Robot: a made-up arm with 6 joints.
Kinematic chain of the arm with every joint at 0, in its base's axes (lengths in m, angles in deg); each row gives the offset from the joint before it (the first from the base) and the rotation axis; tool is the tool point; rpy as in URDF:
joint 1: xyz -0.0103 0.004 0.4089 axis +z
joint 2: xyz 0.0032 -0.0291 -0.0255 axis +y
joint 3: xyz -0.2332 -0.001 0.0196 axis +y
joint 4: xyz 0.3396 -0.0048 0.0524 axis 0.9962 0 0.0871
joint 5: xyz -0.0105 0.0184 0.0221 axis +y
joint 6: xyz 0.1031 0.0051 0.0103 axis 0.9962 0 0.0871
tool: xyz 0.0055 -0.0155 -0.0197 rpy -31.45 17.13 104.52
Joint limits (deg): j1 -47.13..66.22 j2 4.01..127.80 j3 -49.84..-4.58 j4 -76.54..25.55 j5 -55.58..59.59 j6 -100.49..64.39
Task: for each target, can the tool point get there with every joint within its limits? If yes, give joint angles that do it. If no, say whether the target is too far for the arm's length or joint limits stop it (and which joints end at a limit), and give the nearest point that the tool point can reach.
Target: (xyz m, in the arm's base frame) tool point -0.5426 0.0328 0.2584
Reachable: no: joint limits stop it (at a limit: joint 1, joint 2, joint 3, joint 6) | nearest point -0.1138 -0.0222 0.2453 | short by 0.433 m
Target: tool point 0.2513 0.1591 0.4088
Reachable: yes | joints 34.98 58.36 -20.06 -9.45 -21.50 -11.88
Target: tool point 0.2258 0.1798 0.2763
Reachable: yes | joints 45.71 95.37 -40.54 -32.85 29.10 26.86
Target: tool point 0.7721 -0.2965 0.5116
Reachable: no: too far | nearest point 0.4025 -0.1545 0.4508 | short by 0.401 m
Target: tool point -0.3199 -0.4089 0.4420
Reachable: no: joint limits stop it (at a limit: joint 1, joint 2, joint 4, joint 5) | nearest point 0.0045 -0.1741 0.4455 | short by 0.400 m
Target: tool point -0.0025 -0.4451 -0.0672
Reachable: no: joint limits stop it (at a limit: joint 1, joint 2, joint 4) | nearest point 0.1255 -0.2489 0.1374 | short by 0.311 m
